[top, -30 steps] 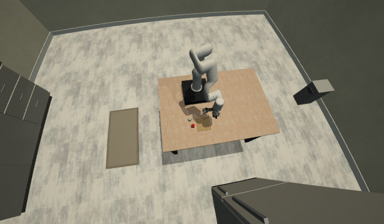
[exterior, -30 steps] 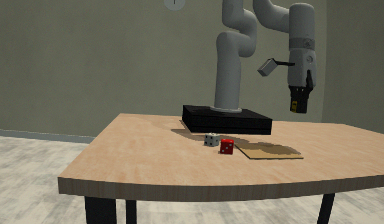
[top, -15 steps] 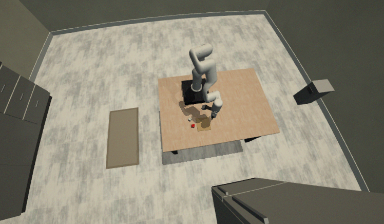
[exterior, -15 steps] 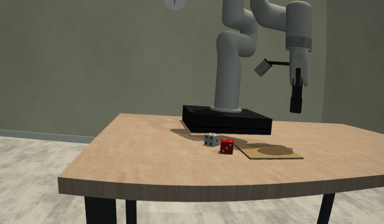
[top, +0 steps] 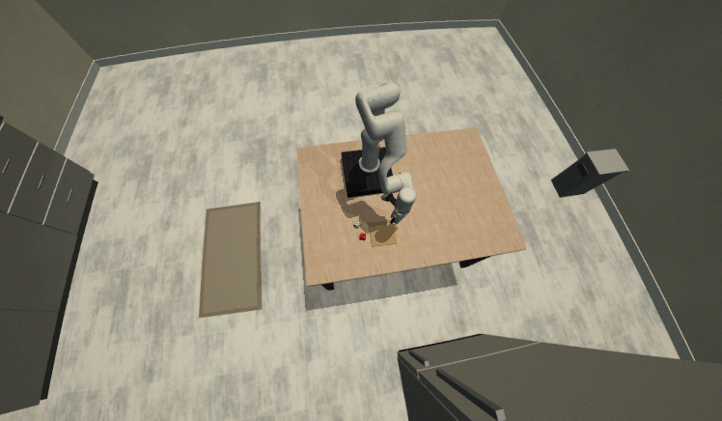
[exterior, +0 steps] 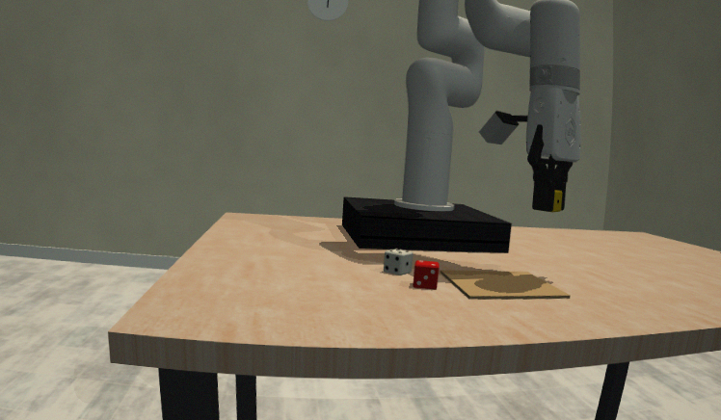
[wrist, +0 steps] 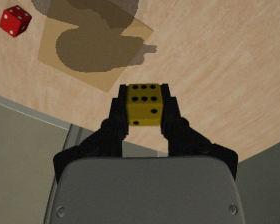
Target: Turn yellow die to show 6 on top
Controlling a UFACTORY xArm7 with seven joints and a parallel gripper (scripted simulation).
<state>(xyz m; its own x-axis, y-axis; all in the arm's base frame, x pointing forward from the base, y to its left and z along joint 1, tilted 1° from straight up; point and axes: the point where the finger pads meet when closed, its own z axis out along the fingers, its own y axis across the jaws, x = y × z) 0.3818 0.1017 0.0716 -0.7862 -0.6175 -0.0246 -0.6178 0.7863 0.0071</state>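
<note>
My gripper is now 12 cm above the tan mat, 7 cm to the left of it and 4 cm short of it. Also, from my hand: white die (21 cm to the right, 11 cm below, 3 cm behind); then yellow die (1 cm below); then red die (19 cm to the right, 11 cm below, 5 cm ahead).
</note>
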